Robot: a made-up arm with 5 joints.
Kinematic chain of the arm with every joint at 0, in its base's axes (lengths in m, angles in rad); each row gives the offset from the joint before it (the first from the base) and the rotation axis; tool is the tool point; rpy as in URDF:
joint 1: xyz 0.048 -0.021 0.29 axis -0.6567 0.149 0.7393
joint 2: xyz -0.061 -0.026 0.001 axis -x
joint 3: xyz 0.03 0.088 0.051 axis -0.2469 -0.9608 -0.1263
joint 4: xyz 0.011 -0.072 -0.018 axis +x
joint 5: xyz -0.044 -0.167 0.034 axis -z
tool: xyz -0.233 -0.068 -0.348 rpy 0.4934 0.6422 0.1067
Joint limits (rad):
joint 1: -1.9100..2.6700
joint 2: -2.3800..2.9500
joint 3: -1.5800..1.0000
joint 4: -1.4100..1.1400
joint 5: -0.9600..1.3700
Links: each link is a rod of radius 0.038 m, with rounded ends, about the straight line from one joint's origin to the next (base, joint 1, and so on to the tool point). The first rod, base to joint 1, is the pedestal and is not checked.
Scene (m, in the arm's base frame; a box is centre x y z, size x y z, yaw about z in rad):
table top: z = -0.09
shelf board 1: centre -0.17 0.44 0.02 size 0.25 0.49 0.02 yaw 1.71
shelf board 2: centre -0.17 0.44 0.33 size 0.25 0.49 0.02 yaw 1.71
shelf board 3: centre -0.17 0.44 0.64 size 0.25 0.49 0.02 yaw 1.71
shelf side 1: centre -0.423 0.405 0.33 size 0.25 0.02 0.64 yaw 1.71
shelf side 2: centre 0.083 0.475 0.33 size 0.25 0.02 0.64 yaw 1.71
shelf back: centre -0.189 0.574 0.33 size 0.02 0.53 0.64 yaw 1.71
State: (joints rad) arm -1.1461 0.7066 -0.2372 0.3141 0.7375
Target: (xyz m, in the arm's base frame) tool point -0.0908 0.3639 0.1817
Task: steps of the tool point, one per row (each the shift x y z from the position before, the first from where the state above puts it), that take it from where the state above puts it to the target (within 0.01 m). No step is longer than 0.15 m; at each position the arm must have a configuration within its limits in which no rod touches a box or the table.
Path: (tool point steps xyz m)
1: 0.0808 0.0681 0.0720

